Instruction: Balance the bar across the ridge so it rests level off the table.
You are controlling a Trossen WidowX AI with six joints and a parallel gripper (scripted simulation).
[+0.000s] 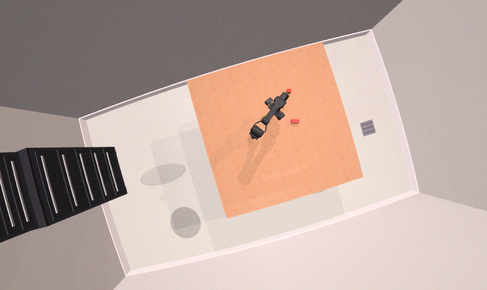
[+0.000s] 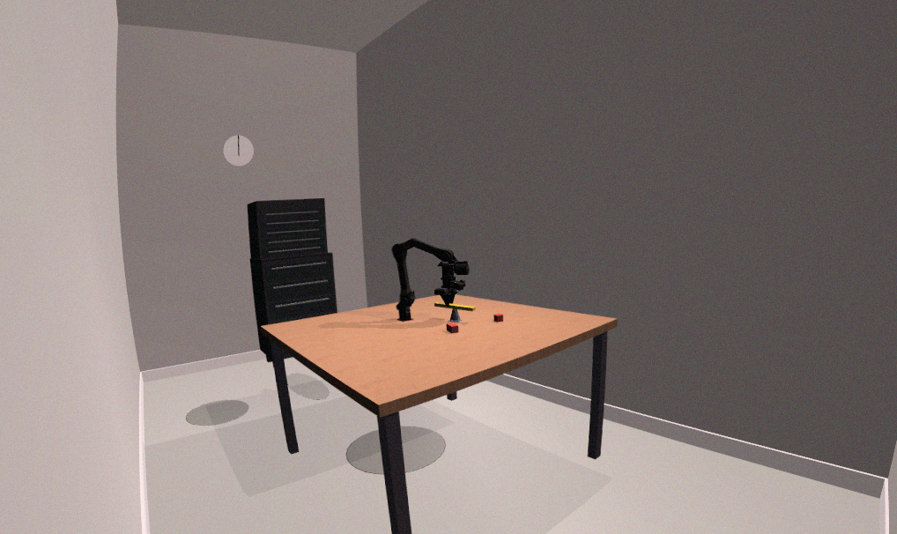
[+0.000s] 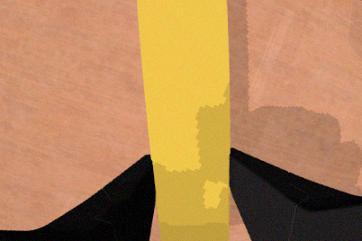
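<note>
Right now my gripper tip is 30 mm short of the yellow bar and 10 mm to the right of it. Round my gripper tip: red cube 200 mm ahead, 140 mm to the left, 60 mm below.
</note>
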